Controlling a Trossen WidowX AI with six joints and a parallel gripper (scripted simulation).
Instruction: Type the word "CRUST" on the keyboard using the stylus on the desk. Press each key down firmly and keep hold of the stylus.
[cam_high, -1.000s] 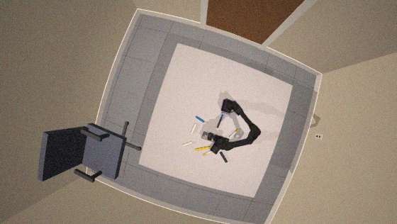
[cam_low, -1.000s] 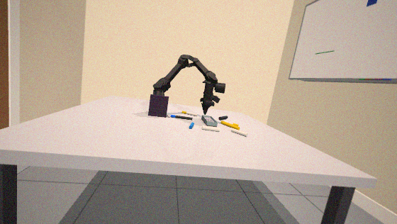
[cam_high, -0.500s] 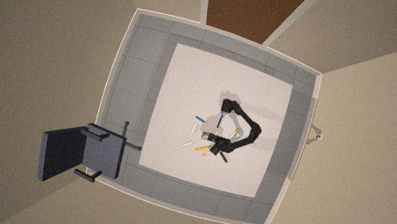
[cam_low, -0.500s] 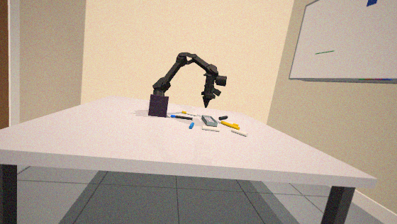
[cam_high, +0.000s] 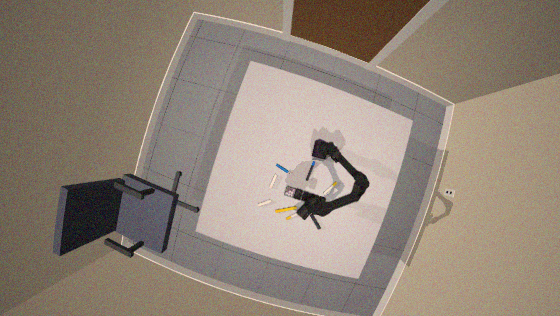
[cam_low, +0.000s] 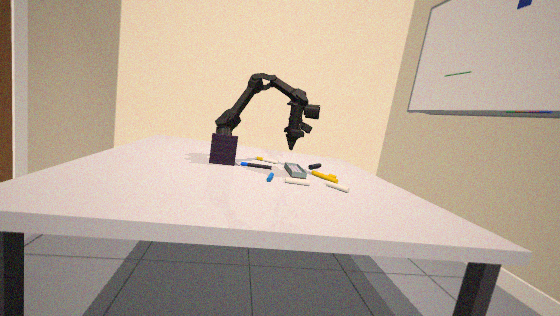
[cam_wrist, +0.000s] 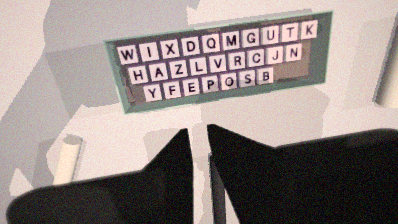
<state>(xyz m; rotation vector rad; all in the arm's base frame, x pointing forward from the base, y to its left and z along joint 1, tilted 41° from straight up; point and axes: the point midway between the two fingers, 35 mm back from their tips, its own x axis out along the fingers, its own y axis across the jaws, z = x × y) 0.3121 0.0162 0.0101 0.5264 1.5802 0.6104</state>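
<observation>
The blue stylus lies 170 mm to the right of my gripper tip, 90 mm below it and 90 mm behind it. Also, from my gripper tip: stylus tip: 140 mm to the right, 90 mm below, 80 mm behind; blue-and-black pen: 180 mm behind, 90 mm below, 20 mm to the right; yellow pen: 160 mm ahead, 90 mm below, 80 mm to the right.
</observation>
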